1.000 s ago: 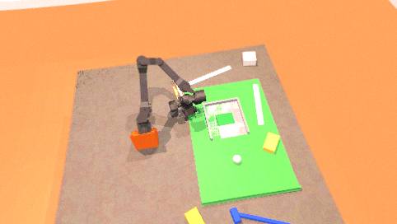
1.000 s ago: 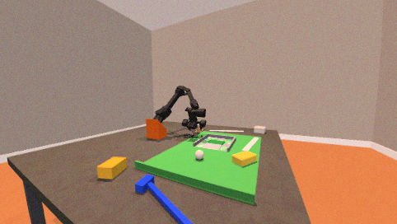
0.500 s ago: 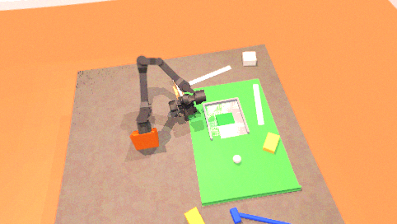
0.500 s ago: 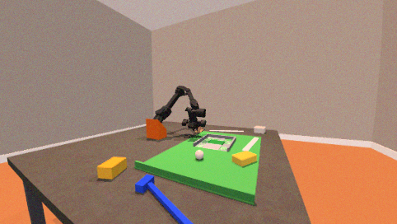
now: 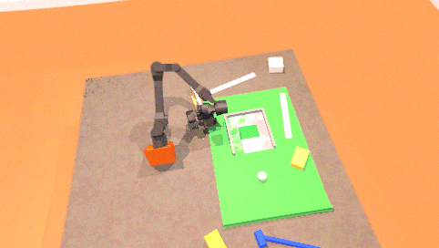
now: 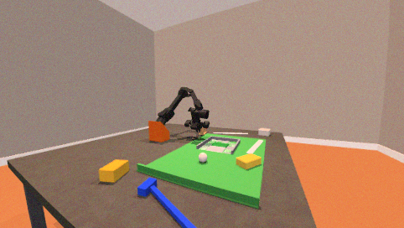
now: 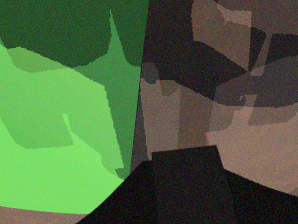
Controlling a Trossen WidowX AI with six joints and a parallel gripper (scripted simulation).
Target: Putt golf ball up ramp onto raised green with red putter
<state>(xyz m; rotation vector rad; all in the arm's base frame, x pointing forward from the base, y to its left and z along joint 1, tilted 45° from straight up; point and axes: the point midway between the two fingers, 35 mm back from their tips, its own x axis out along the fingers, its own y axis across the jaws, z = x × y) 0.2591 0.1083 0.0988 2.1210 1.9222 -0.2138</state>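
The red putter lies 10 mm behind my gripper tip, 110 mm to the left of it and 20 mm above it. The rest, counted from my gripper tip: white golf ball (170 mm ahead, 420 mm to the right, 20 mm below); then yellow block (130 mm behind, 650 mm to the right, 20 mm below); then white cube (510 mm ahead, 240 mm to the left, 20 mm below).
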